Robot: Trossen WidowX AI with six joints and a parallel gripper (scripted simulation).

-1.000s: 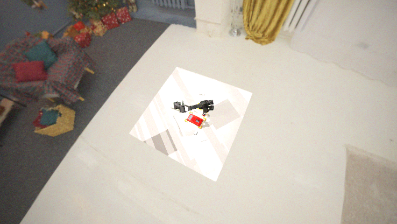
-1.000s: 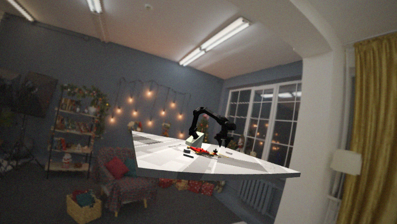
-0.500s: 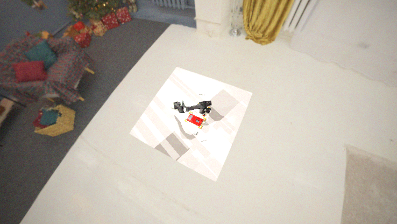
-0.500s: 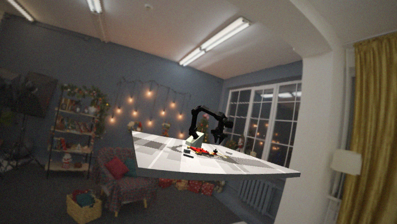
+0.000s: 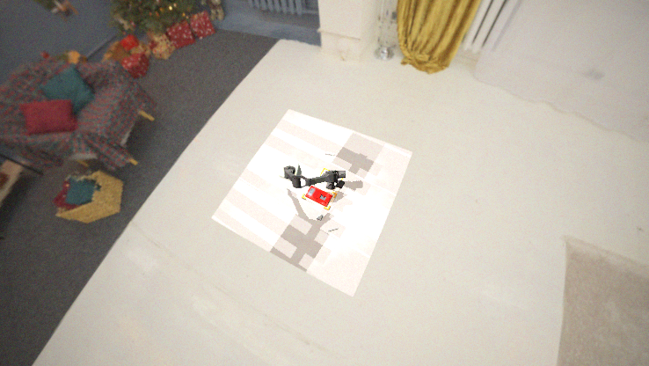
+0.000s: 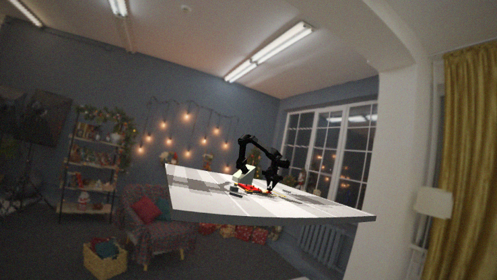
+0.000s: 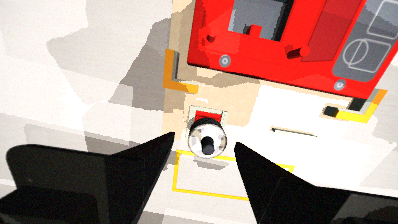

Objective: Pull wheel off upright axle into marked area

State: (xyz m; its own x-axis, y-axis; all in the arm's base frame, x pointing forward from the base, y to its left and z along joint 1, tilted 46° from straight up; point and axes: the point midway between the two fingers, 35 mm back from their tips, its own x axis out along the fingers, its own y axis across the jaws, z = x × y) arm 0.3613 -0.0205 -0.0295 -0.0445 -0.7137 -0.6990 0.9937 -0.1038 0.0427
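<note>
Right now the wheel is 1 cm below my gripper tip. From my gripper tip the other things lie so: black axle: 1 cm below; then thin rod: 12 cm ahead, 33 cm to the right, 4 cm below.
</note>
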